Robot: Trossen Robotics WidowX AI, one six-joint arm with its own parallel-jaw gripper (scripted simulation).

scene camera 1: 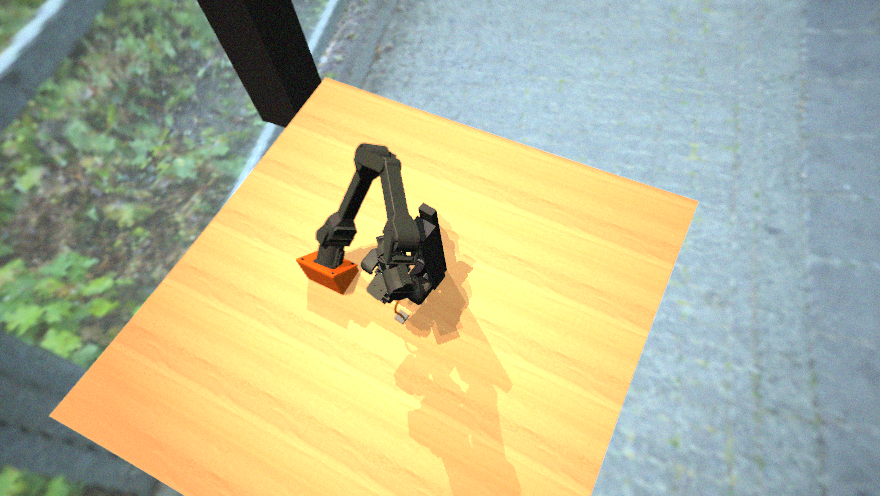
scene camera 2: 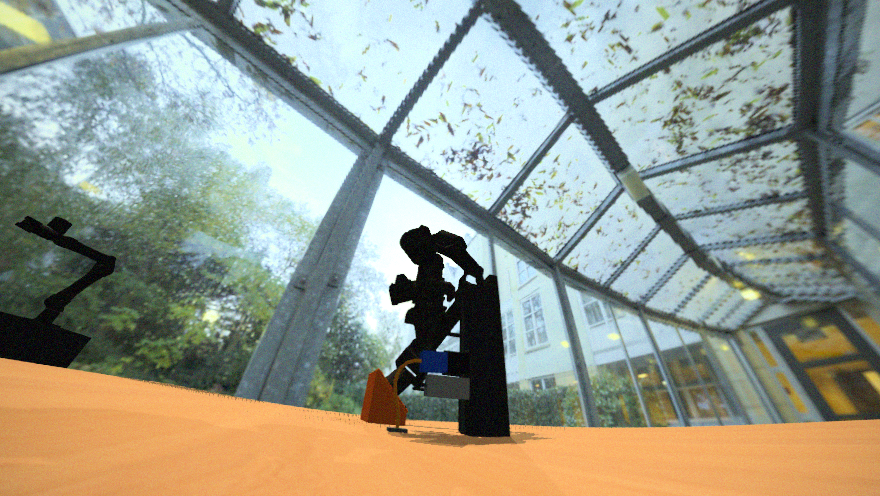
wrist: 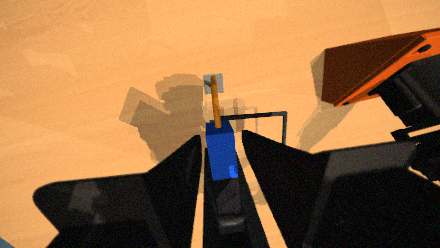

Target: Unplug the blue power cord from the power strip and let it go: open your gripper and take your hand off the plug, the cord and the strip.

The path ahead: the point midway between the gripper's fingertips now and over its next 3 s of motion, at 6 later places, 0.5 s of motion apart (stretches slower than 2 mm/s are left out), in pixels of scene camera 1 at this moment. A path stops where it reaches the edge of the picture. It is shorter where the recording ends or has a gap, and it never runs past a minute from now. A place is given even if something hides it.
My gripper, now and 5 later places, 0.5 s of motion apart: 401,290; 405,285; 406,286; 400,293; 399,294; 385,309
